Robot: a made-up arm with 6 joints.
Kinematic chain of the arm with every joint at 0, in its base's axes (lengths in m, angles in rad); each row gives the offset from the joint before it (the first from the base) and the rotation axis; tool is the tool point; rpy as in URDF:
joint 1: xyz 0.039 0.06 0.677 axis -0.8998 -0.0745 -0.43
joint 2: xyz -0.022 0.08 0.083 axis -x
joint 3: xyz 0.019 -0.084 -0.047 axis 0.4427 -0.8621 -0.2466
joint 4: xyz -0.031 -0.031 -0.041 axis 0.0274 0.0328 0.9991
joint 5: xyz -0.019 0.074 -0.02 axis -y
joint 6: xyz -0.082 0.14 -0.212 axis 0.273 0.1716 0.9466
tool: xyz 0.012 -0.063 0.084 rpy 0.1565 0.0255 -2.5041
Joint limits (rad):
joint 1: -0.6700..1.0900
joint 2: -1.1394..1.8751
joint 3: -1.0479..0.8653
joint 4: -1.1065..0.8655
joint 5: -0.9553..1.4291
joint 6: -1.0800..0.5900
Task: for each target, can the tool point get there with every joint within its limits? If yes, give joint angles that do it. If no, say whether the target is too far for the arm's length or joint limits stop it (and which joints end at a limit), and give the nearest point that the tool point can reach.
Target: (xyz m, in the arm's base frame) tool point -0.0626 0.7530 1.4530
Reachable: no: too far | nearest point -0.0493 0.3431 0.9556 | short by 0.645 m
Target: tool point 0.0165 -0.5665 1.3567
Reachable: no: too far | nearest point 0.0458 -0.2002 0.9684 | short by 0.535 m
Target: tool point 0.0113 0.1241 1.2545
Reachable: no: joint limits stop it (at a limit: joint 2, joint 3, joint 4, joint 5, joint 6) | nearest point -0.0133 0.1018 1.0626 | short by 0.195 m
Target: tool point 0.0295 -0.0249 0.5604
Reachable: yes | joints -0.4109 1.1219 0.2955 0.2956 0.6016 -0.0357
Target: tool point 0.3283 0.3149 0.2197
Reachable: no: joint limits stop it (at a limit: joint 1, joint 3, joint 4, joint 6) | nearest point 0.1953 0.2799 0.3614 | short by 0.197 m
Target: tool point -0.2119 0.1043 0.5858
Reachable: yes | joints 0.3569 -0.3186 -0.4716 0.5880 -0.3092 0.4336
